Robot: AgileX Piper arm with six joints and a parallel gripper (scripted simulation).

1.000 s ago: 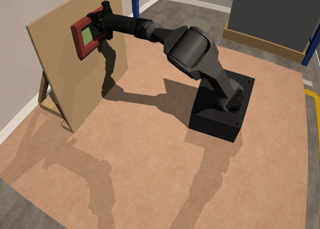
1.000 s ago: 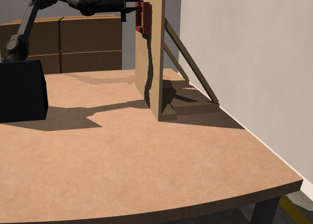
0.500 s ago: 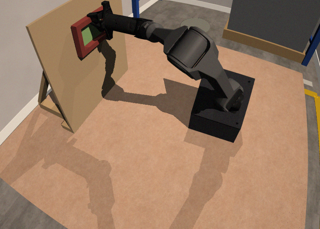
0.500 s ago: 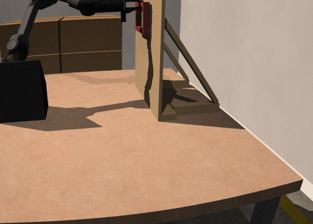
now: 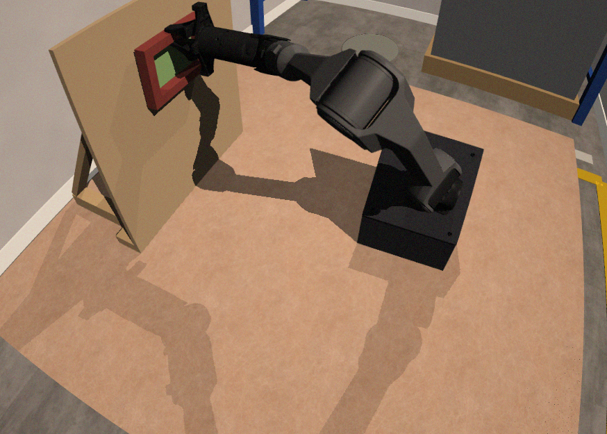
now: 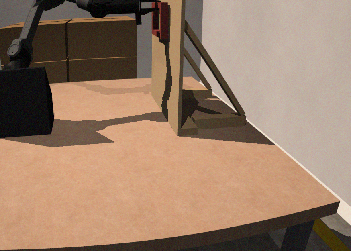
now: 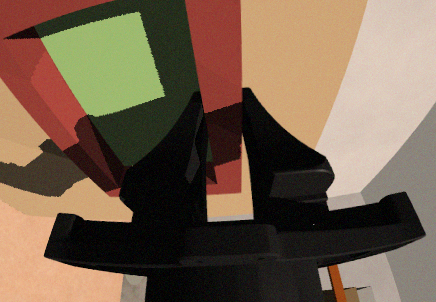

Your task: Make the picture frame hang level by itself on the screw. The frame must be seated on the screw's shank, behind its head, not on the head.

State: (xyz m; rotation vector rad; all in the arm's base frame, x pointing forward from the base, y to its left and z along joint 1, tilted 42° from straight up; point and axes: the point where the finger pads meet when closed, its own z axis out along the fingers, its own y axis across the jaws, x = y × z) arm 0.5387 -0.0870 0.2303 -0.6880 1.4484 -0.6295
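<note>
Right now my hand is 5 cm above the picture frame and 1 cm short of it. Round my hand: tan board (17 cm below, 3 cm ahead).
</note>
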